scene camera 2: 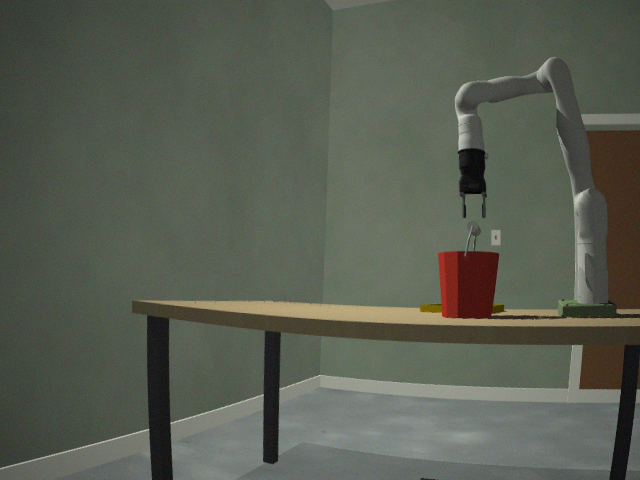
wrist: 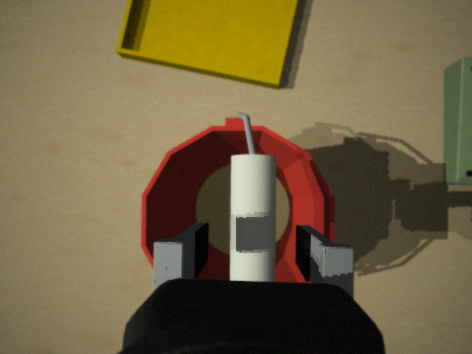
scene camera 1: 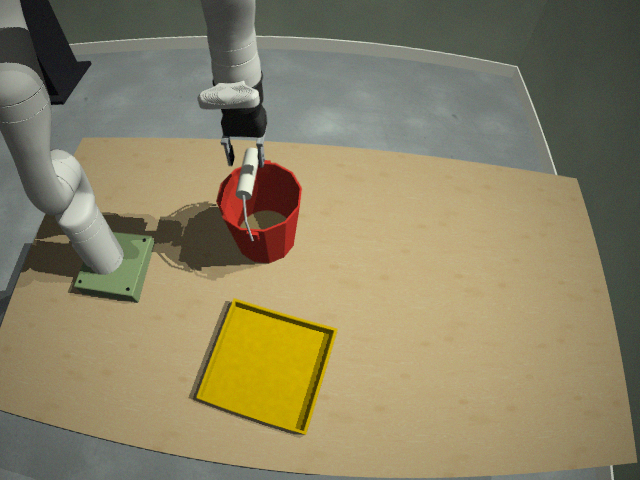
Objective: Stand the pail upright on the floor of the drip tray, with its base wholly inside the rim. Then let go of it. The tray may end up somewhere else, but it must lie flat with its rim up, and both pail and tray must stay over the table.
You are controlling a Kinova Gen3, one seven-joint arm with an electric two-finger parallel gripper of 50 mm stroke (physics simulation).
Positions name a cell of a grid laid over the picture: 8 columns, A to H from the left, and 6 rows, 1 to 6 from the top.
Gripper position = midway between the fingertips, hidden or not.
My gripper shows in scene camera 2 (F3), in the wrist view (E5) and in scene camera 1 (D3).
